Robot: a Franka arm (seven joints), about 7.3 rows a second.
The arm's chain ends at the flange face. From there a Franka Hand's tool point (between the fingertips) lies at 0.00 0.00 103.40 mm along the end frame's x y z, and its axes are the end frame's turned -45 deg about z.
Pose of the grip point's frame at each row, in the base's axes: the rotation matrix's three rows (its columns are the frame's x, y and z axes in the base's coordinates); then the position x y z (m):
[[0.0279, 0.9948, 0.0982], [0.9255, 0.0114, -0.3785], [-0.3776, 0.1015, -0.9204]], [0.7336, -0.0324, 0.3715]
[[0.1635, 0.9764, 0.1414], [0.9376, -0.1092, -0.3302], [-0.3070, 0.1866, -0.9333]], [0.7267, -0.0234, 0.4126]
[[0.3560, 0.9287, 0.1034], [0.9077, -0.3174, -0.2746], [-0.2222, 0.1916, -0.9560]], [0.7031, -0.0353, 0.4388]
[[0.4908, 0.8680, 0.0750], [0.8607, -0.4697, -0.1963], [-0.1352, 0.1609, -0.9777]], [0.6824, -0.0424, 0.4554]
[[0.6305, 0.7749, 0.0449], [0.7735, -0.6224, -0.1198], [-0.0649, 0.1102, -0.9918]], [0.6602, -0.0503, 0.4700]
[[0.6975, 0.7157, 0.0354], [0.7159, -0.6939, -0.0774], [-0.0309, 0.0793, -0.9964]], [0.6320, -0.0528, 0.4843]
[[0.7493, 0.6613, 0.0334], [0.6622, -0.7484, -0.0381], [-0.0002, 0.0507, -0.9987]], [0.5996, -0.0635, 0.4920]
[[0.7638, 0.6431, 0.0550], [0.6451, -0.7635, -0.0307], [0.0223, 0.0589, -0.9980]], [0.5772, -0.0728, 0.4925]
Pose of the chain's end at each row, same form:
[[0.7232, 0.6837, 0.0982], [0.6625, -0.6464, -0.3785], [-0.1952, 0.3388, -0.9204]], [0.7234, 0.0067, 0.4667]
[[0.8060, 0.5748, 0.1414], [0.5858, -0.7402, -0.3302], [-0.0851, 0.3490, -0.9333]], [0.7121, 0.0107, 0.5091]
[[0.9084, 0.4050, 0.1034], [0.4174, -0.8663, -0.2746], [-0.0216, 0.2926, -0.9560]], [0.6924, -0.0069, 0.5377]
[[0.9608, 0.2667, 0.0750], [0.2765, -0.9407, -0.1963], [0.0182, 0.2094, -0.9777]], [0.6746, -0.0221, 0.5565]
[[0.9938, 0.1021, 0.0449], [0.1068, -0.9871, -0.1198], [0.0320, 0.1238, -0.9918]], [0.6556, -0.0379, 0.5726]
[[0.9993, 0.0129, 0.0354], [0.0156, -0.9969, -0.0774], [0.0342, 0.0779, -0.9964]], [0.6283, -0.0448, 0.5873]
[[0.9974, -0.0622, 0.0334], [-0.0610, -0.9974, -0.0381], [0.0357, 0.0360, -0.9987]], [0.5961, -0.0596, 0.5953]
[[0.9948, -0.0853, 0.0550], [-0.0837, -0.9960, -0.0307], [0.0574, 0.0259, -0.9980]], [0.5715, -0.0696, 0.5957]

